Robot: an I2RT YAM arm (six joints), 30 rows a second.
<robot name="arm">
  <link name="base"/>
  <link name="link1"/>
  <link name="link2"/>
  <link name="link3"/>
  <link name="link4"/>
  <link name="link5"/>
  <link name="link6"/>
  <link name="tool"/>
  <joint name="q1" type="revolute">
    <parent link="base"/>
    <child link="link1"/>
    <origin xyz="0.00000 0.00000 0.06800"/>
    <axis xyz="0 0 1"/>
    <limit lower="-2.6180" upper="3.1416"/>
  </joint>
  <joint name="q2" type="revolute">
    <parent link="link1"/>
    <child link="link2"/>
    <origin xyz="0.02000 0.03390 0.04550"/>
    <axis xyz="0 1 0"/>
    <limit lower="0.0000" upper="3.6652"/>
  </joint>
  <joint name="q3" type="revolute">
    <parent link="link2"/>
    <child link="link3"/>
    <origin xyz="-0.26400 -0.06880 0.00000"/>
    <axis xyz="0 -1 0"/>
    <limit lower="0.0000" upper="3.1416"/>
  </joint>
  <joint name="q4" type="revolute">
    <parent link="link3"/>
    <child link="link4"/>
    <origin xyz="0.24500 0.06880 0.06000"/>
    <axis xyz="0 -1 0"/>
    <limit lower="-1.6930" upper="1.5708"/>
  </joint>
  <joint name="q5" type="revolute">
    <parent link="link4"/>
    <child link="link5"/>
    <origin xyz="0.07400 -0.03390 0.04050"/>
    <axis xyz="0 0 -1"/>
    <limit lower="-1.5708" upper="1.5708"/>
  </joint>
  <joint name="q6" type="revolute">
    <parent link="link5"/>
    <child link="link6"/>
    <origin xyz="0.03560 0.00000 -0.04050"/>
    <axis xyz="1 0 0"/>
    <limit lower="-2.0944" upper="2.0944"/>
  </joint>
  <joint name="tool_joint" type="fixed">
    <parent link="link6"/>
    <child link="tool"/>
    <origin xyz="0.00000 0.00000 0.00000" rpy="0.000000 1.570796 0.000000"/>
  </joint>
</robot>
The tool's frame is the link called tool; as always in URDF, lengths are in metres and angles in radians.
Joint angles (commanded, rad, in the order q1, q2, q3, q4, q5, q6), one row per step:
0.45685 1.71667 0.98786 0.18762 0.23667 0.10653
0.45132 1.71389 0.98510 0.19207 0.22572 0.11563
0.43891 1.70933 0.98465 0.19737 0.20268 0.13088
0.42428 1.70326 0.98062 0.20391 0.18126 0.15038
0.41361 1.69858 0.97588 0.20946 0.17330 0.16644
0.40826 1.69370 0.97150 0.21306 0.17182 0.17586
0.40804 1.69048 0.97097 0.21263 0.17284 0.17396
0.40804 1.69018 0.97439 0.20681 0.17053 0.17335
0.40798 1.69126 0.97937 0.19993 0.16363 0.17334
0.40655 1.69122 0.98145 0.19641 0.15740 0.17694
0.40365 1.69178 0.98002 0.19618 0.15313 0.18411
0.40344 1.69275 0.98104 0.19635 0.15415 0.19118
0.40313 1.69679 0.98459 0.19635 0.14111 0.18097
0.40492 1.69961 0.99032 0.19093 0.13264 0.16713
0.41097 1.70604 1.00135 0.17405 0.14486 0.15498
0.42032 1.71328 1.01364 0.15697 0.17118 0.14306
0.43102 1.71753 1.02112 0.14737 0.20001 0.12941
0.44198 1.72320 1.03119 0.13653 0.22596 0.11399
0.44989 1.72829 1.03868 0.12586 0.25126 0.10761
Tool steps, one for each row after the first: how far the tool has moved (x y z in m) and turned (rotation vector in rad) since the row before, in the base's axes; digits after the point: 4 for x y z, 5 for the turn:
0.0003 -0.0017 0.0005 0.01476 -0.00009 -0.00068
0.0015 -0.0035 0.0019 0.02759 -0.00086 -0.00011
0.0012 -0.0046 0.0014 0.02993 0.00024 -0.00563
0.0006 -0.0038 0.0006 0.01953 -0.00041 -0.01155
-0.0002 -0.0022 0.0007 0.01037 -0.00172 -0.00860
-0.0003 -0.0003 0.0009 -0.00119 -0.00262 -0.00020
0.0002 0.0002 0.0006 -0.00033 0.00226 0.00231
0.0005 0.0004 0.0005 0.00190 0.00407 0.00597
0.0003 -0.0002 0.0003 0.00532 0.00319 0.00226
0.0002 -0.0009 -0.0007 0.00716 0.00428 -0.00267
0.0003 0.0000 0.0000 0.00564 0.00099 -0.00454
0.0008 0.0007 -0.0003 -0.00295 0.00091 0.01601
0.0005 0.0013 0.0003 -0.00884 0.00101 0.01593
0.0007 0.0023 -0.0003 -0.02072 0.00625 0.00150
0.0005 0.0031 -0.0002 -0.02718 0.00320 -0.00725
-0.0003 0.0032 0.0001 -0.02774 -0.00282 -0.00698
0.0000 0.0036 0.0003 -0.02807 -0.00239 -0.00323
0.0000 0.0024 -0.0003 -0.02107 0.00076 -0.01024

